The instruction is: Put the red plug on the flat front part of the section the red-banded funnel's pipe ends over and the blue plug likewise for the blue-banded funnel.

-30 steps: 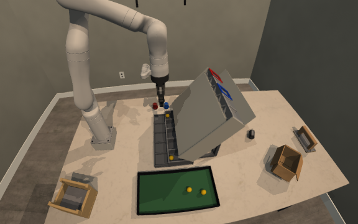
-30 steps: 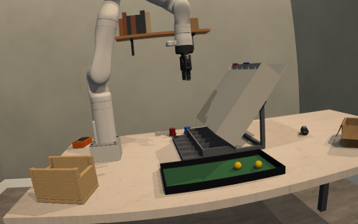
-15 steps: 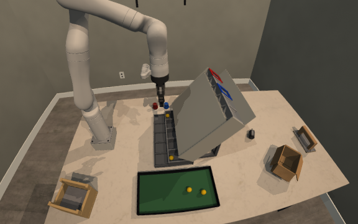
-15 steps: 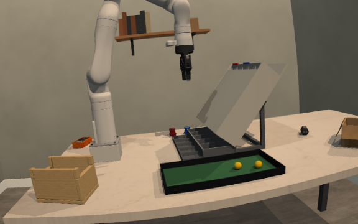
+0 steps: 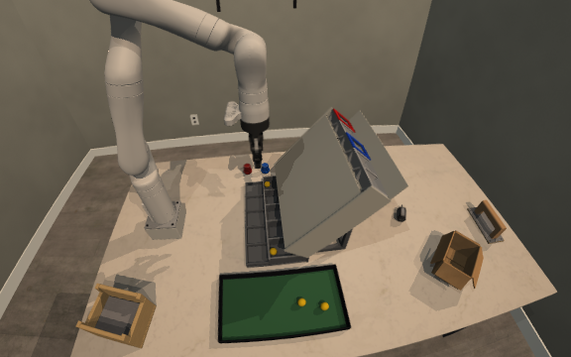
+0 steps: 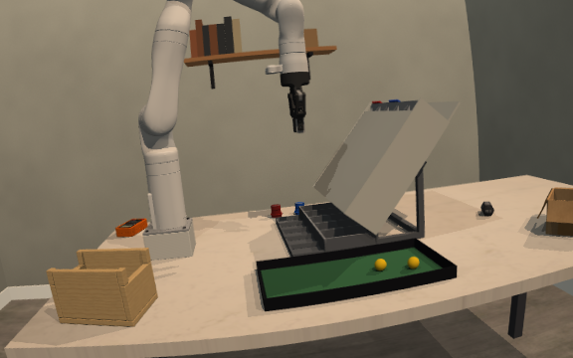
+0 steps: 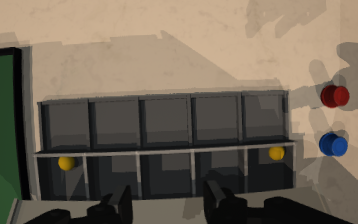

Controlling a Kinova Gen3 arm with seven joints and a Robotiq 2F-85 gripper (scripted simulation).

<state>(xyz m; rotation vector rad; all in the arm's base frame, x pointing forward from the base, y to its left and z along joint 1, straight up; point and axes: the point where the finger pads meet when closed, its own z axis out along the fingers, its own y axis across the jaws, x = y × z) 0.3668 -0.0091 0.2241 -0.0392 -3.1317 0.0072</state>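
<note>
Right now the green marble tray is 33 cm to the right of my hand, 29 cm below it and 2 cm ahead of it. Also, from my hand: black object (54 cm ahead, 28 cm below, 7 cm to the right); wooden crate (47 cm behind, 35 cm to the right, 25 cm below); grey slanted cover (15 cm ahead, 9 cm below, 1 cm to the right).
</note>
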